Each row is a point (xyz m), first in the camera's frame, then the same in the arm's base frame.
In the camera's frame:
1: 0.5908 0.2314 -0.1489
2: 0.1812 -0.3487 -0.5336
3: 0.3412 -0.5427 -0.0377
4: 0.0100 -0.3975 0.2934
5: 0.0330 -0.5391 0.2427
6: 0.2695 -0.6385 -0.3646
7: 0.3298 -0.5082 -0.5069
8: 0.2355 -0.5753 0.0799
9: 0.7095 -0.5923 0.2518
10: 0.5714 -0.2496 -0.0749
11: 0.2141 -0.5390 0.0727
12: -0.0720 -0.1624 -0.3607
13: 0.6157 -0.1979 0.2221
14: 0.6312 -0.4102 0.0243
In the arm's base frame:
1: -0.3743 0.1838 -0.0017
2: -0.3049 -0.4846 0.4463
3: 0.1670 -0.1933 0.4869
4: 0.1032 0.1467 0.8345
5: 0.1916 0.0231 0.8422
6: 0.0370 -0.5161 0.4957
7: -0.1125 -0.5516 0.3643
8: 0.2122 -0.1218 0.6244
9: 0.5031 0.0250 0.2393
10: 0.0181 -0.0413 0.1786
11: 0.1727 -0.1070 0.6314
12: -0.4527 -0.2449 0.6686
13: 0.1544 0.2303 0.2003
14: 0.2148 -0.0539 0.1975

